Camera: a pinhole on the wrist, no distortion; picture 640 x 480 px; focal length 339.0 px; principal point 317.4 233.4 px. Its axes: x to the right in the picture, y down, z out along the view. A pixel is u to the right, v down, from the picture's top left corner.
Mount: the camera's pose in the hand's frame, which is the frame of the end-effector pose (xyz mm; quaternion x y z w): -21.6 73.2 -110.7 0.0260 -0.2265 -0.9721 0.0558
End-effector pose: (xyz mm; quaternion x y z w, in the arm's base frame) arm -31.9 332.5 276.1 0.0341 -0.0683 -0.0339 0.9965
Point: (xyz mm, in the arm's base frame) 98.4 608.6 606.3
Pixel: 157.6 223.2
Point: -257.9 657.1 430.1
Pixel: 470.5 124.4
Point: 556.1 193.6 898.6
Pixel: outside the picture
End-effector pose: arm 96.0 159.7 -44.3 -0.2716 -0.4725 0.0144 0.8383
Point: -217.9 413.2 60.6
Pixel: 305.2 384.8
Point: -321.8 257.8 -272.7
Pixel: 617.5 339.5
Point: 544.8 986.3 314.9
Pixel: outside the picture
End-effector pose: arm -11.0 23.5 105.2 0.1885 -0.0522 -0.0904 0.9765
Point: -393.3 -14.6 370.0
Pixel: 610.6 429.7
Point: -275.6 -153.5 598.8
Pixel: 413.5 446.8
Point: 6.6 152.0 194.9
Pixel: 249.3 221.6
